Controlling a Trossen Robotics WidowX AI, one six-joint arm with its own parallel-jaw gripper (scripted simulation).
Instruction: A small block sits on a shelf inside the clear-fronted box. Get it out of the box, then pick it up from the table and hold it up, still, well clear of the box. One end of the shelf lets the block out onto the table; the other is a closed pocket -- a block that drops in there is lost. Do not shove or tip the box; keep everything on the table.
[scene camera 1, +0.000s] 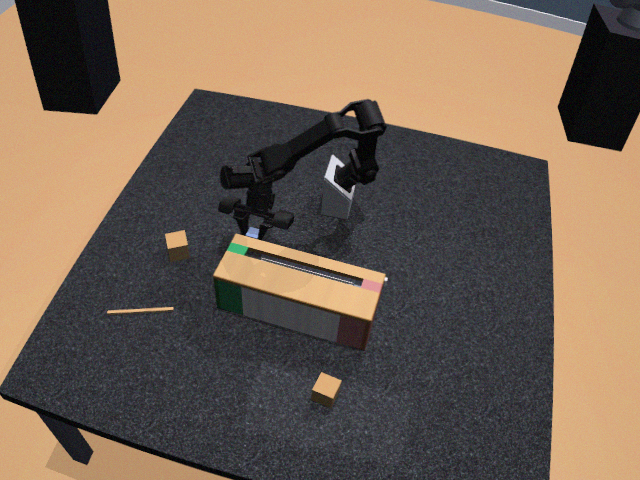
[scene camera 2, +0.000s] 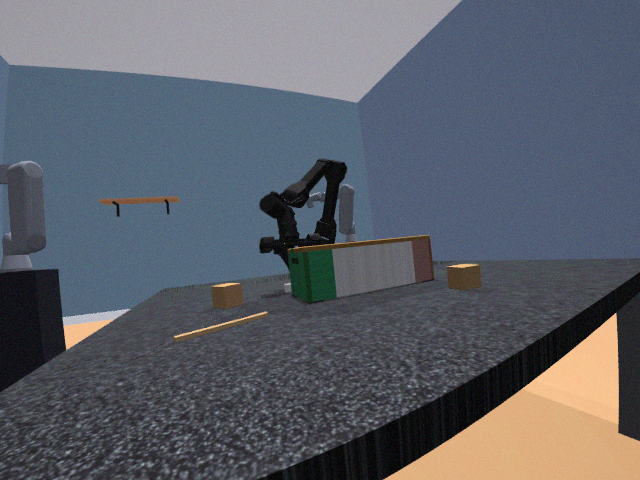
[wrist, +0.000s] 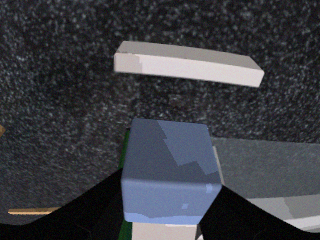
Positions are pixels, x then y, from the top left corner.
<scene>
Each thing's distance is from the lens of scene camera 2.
my gripper (scene camera 2: 296, 268): 75 cm
tan cube (scene camera 2: 224, 296): 65 cm
</scene>
